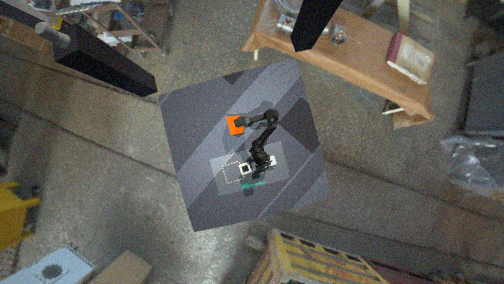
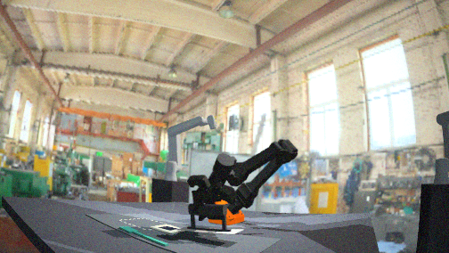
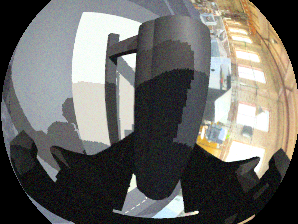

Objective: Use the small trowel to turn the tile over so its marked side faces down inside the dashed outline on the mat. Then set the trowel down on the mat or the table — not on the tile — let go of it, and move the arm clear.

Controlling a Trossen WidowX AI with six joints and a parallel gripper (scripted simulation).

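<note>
The tile is 30 mm behind my gripper tip, 140 mm to the right of it and 70 mm below it. The rest, counted from my gripper tip: teal bar (130 mm ahead, 130 mm to the right, 70 mm below).
</note>
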